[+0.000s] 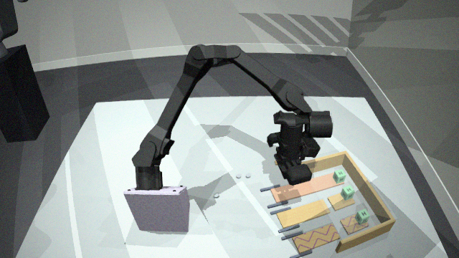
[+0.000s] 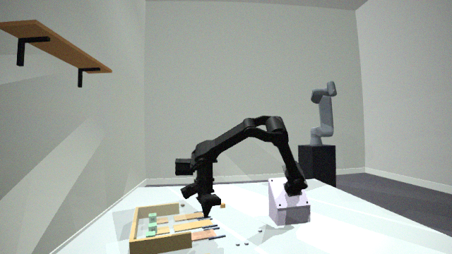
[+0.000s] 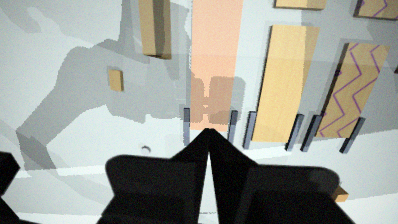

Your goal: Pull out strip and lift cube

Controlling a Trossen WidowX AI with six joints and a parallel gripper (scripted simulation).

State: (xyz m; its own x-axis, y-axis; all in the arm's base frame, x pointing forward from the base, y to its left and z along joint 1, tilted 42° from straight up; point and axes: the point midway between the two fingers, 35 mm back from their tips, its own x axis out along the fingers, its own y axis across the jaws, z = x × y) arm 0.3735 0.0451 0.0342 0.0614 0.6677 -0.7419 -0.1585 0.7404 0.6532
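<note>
My gripper tip is 90 mm short of the salmon strip, 70 mm above it and 10 mm to the right of it. Round my gripper tip: small tan block: 270 mm to the right, 110 mm behind, 60 mm below.
</note>
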